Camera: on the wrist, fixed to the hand. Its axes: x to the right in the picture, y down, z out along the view.
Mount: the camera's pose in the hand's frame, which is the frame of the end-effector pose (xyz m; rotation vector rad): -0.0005 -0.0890 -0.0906 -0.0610 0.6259 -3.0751
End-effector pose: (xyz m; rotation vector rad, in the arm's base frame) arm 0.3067 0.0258 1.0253 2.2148 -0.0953 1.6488
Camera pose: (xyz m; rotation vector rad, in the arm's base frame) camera 0.2485 0.1387 1.0239 -0.2002 1.8513 -0.0633
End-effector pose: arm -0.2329 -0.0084 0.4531 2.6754 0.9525 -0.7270
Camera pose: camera -0.2556 0.0915 0.5282 0.7160 -2.4441 -0.2248
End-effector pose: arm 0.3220 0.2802 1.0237 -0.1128 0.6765 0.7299
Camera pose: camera 0.3314 0.1841 0.9412 -1.0858 0.3102 -2.3170
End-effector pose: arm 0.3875 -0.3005 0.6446 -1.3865 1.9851 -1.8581
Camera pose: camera 0.3802 -0.2188 0.7415 1.1362 0.9299 0.2694
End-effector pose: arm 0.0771 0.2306 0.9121 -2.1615 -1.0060 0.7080
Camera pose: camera 0.0986 0.2455 1.0364 0.8235 -1.9612 -1.2746
